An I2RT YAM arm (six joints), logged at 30 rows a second.
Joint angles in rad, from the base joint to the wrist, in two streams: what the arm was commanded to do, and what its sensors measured. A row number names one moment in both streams.
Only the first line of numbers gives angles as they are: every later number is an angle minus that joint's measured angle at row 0.
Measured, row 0: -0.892, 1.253, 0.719, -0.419, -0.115, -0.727
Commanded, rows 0 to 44: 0.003, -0.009, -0.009, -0.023, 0.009, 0.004; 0.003, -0.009, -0.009, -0.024, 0.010, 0.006; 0.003, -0.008, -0.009, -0.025, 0.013, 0.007; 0.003, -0.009, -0.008, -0.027, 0.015, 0.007; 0.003, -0.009, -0.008, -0.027, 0.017, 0.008; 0.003, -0.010, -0.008, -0.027, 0.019, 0.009; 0.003, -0.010, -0.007, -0.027, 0.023, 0.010; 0.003, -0.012, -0.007, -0.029, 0.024, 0.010; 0.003, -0.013, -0.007, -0.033, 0.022, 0.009; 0.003, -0.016, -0.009, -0.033, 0.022, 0.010; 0.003, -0.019, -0.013, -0.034, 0.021, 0.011; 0.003, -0.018, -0.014, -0.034, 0.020, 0.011; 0.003, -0.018, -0.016, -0.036, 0.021, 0.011; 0.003, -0.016, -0.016, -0.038, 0.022, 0.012; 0.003, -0.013, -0.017, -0.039, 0.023, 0.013; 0.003, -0.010, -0.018, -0.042, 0.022, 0.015; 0.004, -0.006, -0.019, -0.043, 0.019, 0.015; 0.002, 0.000, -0.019, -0.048, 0.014, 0.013; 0.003, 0.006, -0.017, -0.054, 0.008, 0.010; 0.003, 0.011, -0.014, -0.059, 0.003, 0.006; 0.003, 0.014, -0.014, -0.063, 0.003, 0.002; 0.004, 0.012, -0.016, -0.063, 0.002, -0.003; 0.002, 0.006, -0.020, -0.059, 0.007, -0.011; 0.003, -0.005, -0.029, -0.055, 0.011, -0.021; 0.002, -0.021, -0.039, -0.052, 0.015, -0.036; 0.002, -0.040, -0.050, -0.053, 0.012, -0.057; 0.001, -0.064, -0.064, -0.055, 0.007, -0.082; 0.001, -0.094, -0.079, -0.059, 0.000, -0.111; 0.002, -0.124, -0.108, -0.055, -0.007, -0.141; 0.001, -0.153, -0.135, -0.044, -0.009, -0.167; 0.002, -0.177, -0.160, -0.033, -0.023, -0.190; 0.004, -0.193, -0.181, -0.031, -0.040, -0.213; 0.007, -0.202, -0.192, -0.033, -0.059, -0.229; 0.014, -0.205, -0.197, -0.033, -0.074, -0.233; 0.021, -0.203, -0.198, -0.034, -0.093, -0.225; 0.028, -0.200, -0.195, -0.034, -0.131, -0.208; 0.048, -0.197, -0.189, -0.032, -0.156, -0.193; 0.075, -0.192, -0.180, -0.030, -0.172, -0.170; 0.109, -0.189, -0.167, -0.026, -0.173, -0.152; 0.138, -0.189, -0.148, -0.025, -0.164, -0.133; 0.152, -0.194, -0.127, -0.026, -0.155, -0.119; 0.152, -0.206, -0.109, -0.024, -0.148, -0.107; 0.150, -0.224, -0.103, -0.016, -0.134, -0.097; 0.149, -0.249, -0.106, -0.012, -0.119, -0.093; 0.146, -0.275, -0.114, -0.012, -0.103, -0.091
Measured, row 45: 0.138, -0.197, -0.155, -0.046, -0.093, -0.136
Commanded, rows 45 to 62: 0.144, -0.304, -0.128, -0.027, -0.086, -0.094; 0.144, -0.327, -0.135, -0.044, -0.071, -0.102; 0.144, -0.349, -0.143, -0.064, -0.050, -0.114; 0.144, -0.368, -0.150, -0.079, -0.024, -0.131; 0.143, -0.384, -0.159, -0.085, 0.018, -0.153; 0.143, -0.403, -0.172, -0.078, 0.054, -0.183; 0.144, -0.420, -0.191, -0.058, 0.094, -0.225; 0.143, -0.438, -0.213, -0.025, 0.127, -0.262; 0.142, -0.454, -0.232, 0.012, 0.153, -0.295; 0.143, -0.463, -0.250, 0.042, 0.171, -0.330; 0.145, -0.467, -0.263, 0.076, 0.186, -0.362; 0.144, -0.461, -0.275, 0.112, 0.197, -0.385; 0.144, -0.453, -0.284, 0.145, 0.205, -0.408; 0.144, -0.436, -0.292, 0.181, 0.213, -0.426; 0.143, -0.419, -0.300, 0.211, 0.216, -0.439; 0.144, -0.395, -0.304, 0.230, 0.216, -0.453; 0.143, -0.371, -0.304, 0.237, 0.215, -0.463; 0.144, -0.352, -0.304, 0.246, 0.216, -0.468
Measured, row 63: 0.141, -0.407, -0.297, 0.111, 0.158, -0.383
